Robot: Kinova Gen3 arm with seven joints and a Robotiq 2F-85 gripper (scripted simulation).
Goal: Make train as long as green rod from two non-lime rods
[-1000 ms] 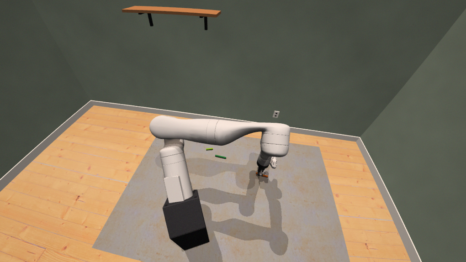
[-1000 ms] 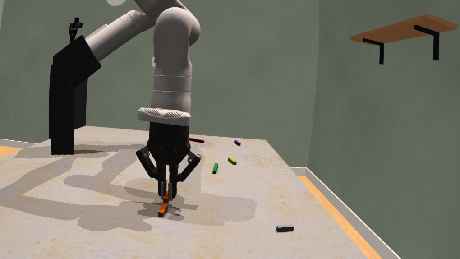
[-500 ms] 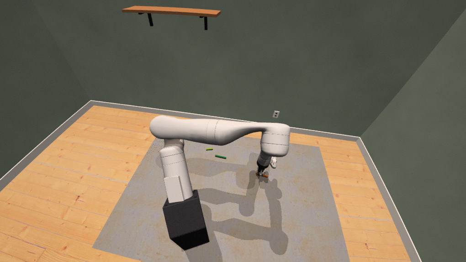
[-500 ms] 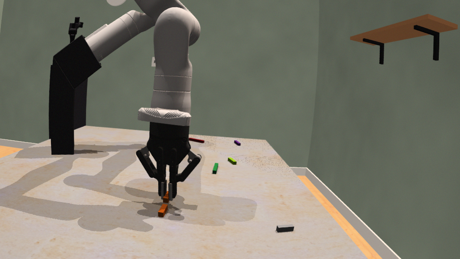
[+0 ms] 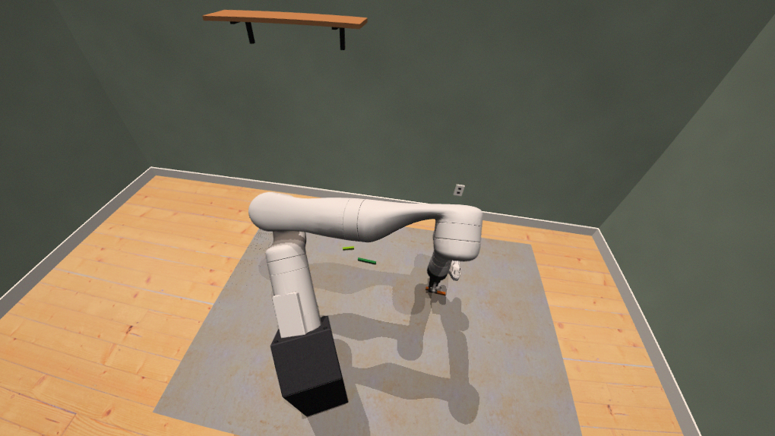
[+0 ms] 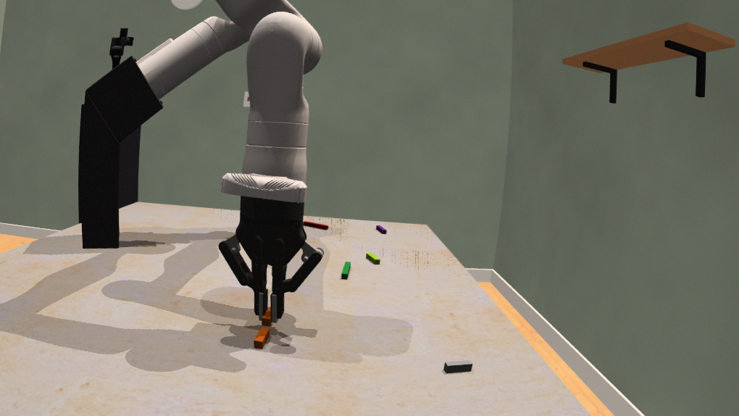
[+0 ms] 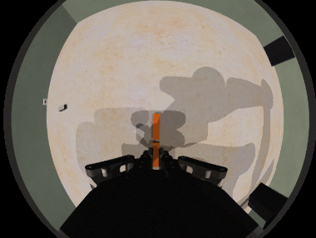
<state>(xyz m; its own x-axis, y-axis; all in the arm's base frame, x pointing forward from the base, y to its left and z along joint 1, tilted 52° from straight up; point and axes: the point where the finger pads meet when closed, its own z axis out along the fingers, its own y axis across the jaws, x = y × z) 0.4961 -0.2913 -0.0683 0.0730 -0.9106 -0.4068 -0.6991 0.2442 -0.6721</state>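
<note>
Right now my hand is 40 mm to the left of the orange rod and 30 mm above it. Round my hand: green rod (50 mm ahead, 290 mm to the left, 30 mm below); lime rod (80 mm ahead, 390 mm to the left, 30 mm below); grey rod (230 mm ahead, 50 mm to the right, 30 mm below).
</note>
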